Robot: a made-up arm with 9 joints.
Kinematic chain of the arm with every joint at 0, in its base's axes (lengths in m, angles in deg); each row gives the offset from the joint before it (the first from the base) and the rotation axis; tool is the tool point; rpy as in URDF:
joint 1: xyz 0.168 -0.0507 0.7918 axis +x
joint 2: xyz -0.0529 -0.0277 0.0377 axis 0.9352 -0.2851 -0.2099
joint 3: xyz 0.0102 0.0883 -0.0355 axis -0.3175 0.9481 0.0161
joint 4: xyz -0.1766 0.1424 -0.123 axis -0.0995 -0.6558 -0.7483
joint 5: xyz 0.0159 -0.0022 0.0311 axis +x
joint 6: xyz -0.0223 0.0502 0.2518 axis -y
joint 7: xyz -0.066 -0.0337 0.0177 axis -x
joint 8: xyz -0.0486 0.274 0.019 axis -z
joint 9: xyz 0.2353 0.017 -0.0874 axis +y
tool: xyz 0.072 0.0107 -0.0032 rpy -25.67 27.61 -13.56
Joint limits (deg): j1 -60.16..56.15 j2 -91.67..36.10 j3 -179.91..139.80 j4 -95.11..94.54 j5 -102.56..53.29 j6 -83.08..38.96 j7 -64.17..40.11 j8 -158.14..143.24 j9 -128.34..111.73
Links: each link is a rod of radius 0.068 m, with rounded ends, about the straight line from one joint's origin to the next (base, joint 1, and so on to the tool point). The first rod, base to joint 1, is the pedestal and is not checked.
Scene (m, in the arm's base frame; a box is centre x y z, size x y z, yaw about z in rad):
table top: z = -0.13
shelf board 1: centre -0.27 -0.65 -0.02 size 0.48 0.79 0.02 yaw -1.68
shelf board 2: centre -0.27 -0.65 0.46 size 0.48 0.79 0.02 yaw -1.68
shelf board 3: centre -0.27 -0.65 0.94 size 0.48 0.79 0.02 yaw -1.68
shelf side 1: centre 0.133 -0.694 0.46 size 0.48 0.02 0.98 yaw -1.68
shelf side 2: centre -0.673 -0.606 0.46 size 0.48 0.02 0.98 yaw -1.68
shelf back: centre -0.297 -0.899 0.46 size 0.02 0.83 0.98 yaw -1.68
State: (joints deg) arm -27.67 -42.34 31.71 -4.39 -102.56 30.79 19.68 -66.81 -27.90
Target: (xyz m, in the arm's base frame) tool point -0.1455 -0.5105 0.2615
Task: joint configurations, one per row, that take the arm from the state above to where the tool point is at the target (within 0.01 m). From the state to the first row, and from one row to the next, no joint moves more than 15 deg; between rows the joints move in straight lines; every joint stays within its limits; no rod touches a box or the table.
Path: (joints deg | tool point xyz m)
1: -21.04 -28.70 46.61 -5.95 -98.98 22.35 29.90 -58.80 -28.72 | -0.3702 -0.3273 0.6376
2: -14.41 -15.06 61.51 -7.51 -95.41 13.91 40.11 -50.80 -29.54 | -0.3387 -0.1833 0.6770
3: -13.15 -16.95 46.68 -3.40 -94.80 18.88 35.47 -52.92 -28.84 | -0.3056 -0.2237 0.5266
4: -11.89 -18.84 31.86 0.71 -94.19 23.85 30.83 -55.05 -28.13 | -0.2282 -0.2395 0.3832
5: -10.63 -20.74 17.03 4.82 -93.58 28.82 26.20 -57.18 -27.43 | -0.1142 -0.2257 0.2615
6: -19.02 -28.72 10.31 5.17 -94.47 31.88 16.89 -59.48 -27.13 | -0.1284 -0.3626 0.2403
7: -27.41 -36.71 3.58 5.53 -95.36 34.94 7.58 -61.79 -26.84 | -0.1455 -0.5106 0.2616

